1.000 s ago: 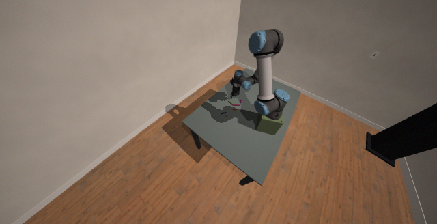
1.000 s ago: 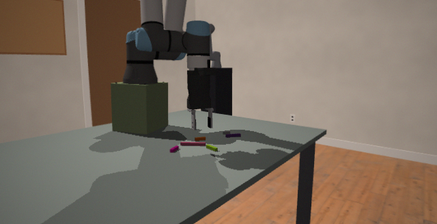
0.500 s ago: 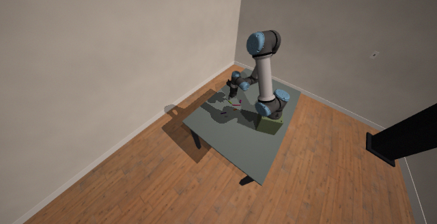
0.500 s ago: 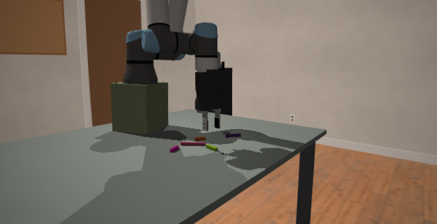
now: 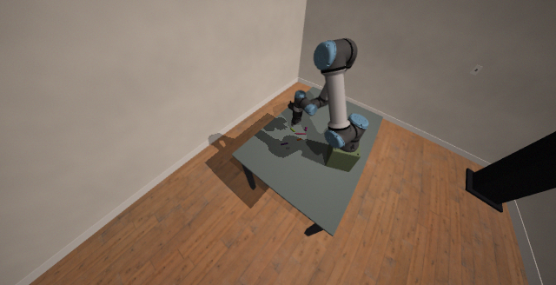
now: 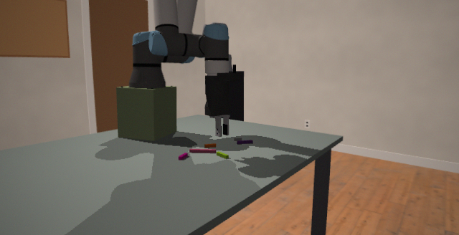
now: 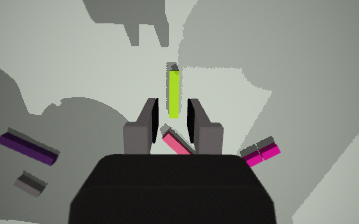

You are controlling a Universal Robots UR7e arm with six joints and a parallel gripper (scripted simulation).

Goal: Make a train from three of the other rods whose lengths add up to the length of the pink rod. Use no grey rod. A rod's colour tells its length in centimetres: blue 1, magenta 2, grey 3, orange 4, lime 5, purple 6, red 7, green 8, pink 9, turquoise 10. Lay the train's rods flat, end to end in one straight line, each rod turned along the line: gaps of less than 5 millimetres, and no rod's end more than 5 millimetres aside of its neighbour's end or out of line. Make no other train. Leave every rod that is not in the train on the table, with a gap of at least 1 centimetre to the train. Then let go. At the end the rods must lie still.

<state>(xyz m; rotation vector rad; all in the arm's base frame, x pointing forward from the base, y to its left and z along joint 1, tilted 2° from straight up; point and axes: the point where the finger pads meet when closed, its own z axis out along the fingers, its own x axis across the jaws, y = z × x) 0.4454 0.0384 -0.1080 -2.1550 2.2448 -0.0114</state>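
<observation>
Right now the lime rod is 8 cm below my hand. Also, from my hand: pink rod: 8 cm behind, 2 cm to the right, 8 cm below; purple rod: 6 cm behind, 16 cm to the left, 8 cm below; orange rod: 11 cm behind, 4 cm to the left, 8 cm below.
</observation>
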